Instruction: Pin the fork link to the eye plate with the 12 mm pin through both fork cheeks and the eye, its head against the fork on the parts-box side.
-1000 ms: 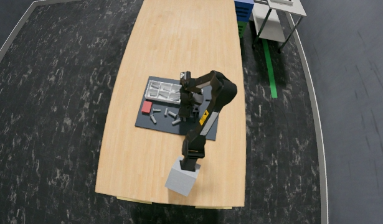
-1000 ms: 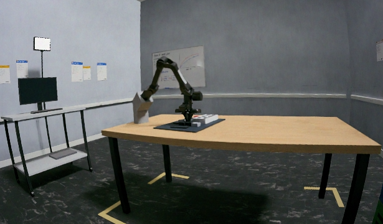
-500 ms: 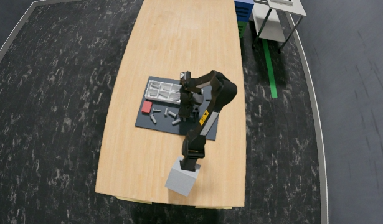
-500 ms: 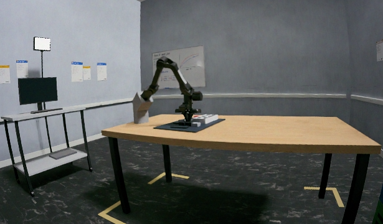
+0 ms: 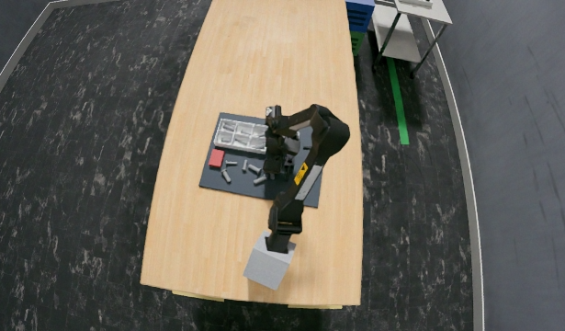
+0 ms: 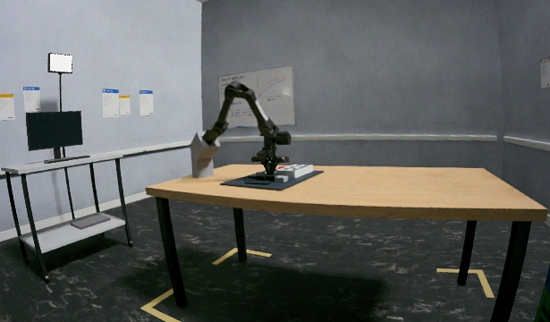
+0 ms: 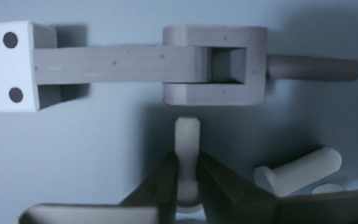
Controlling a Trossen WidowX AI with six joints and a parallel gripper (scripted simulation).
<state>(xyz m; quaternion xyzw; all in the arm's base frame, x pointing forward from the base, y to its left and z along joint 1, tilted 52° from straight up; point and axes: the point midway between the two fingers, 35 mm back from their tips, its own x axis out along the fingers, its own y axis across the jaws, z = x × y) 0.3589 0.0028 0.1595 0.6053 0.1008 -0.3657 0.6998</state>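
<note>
Right now the eye plate is 5 cm to the right of my hand and 3 cm below it. The rest, counted from my hand: long dark bar: 13 cm to the right, 4 cm below, 1 cm behind; then pin: 6 cm behind, 3 cm to the left, 3 cm below; then dark mat: 5 cm below, 4 cm to the left, 2 cm ahead.
</note>
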